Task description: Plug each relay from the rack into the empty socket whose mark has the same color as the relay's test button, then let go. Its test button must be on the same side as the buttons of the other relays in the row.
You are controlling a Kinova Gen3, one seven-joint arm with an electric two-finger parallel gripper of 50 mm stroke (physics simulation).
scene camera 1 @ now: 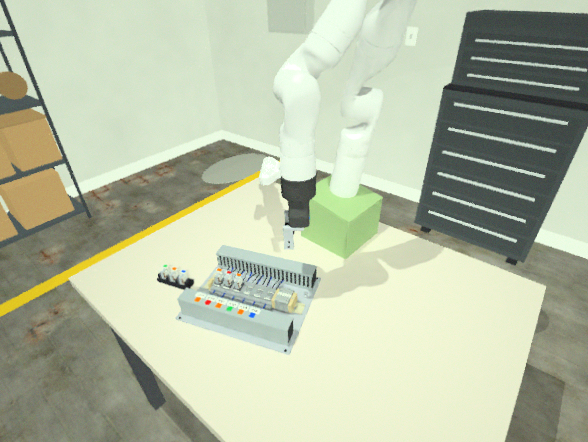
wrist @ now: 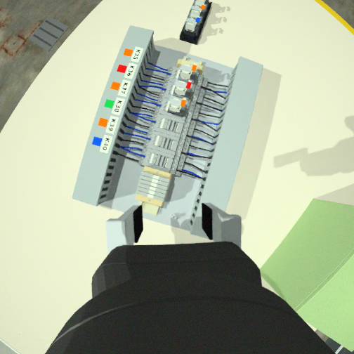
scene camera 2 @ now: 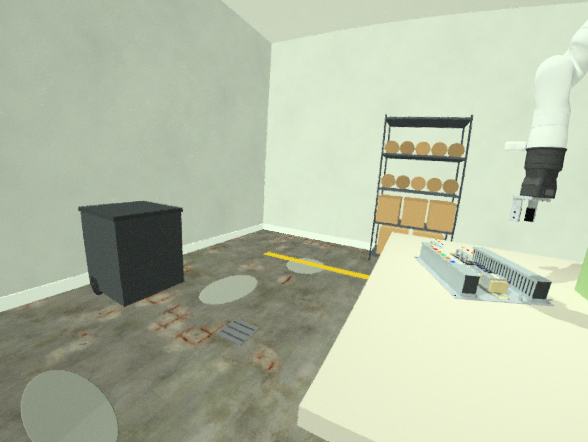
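Pixels of known places: gripper, fingertip midpoint: (scene camera 1: 289, 240) (scene camera 2: 521, 221); arm's base, origin of the base link: (scene camera 1: 343, 189).
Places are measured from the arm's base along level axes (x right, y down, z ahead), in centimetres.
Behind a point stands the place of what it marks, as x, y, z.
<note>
My gripper (scene camera 1: 290, 237) @[-0.3, -4.2, 36.7] (scene camera 2: 522, 215) @[-0.3, -4.2, 36.7] (wrist: 172, 216) is open and empty, above and beyond the panel's end with the beige terminal block. The black rack (scene camera 1: 189, 284) @[27.6, 14.7, 46.3] (wrist: 189, 38) holds a green-button relay (scene camera 1: 165, 273) @[35.1, 12.6, 47.6], an orange-button relay (scene camera 1: 174, 274) @[31.9, 12.0, 47.1] (wrist: 197, 14) and a blue-button relay (scene camera 1: 183, 276) @[28.7, 11.7, 46.7] (wrist: 190, 26). The green one is cut off in the wrist view. Three relays (wrist: 185, 75) (wrist: 180, 90) (wrist: 175, 106) sit in the row, buttons toward the unmarked duct. Three empty sockets (wrist: 170, 125) (wrist: 164, 143) (wrist: 160, 160) align with green K38 (wrist: 109, 104), orange K39 (wrist: 103, 122) and blue K40 (wrist: 97, 141).
The marked grey duct (scene camera 1: 235, 318) @[6.5, 11.1, 52.3] (scene camera 2: 447, 270) @[1.8, 12.4, 51.7] (wrist: 89, 175) and the slotted duct (scene camera 1: 267, 265) @[9.0, 10.0, 33.5] (scene camera 2: 515, 272) @[3.8, 10.9, 32.5] (wrist: 231, 130) flank the row. The terminal block (scene camera 1: 285, 298) @[-0.9, 11.5, 40.8] (wrist: 154, 186) closes one end. A green block (scene camera 1: 345, 220) @[-6.3, 1.8, 14.0] (wrist: 305, 245) stands under the arm's base.
</note>
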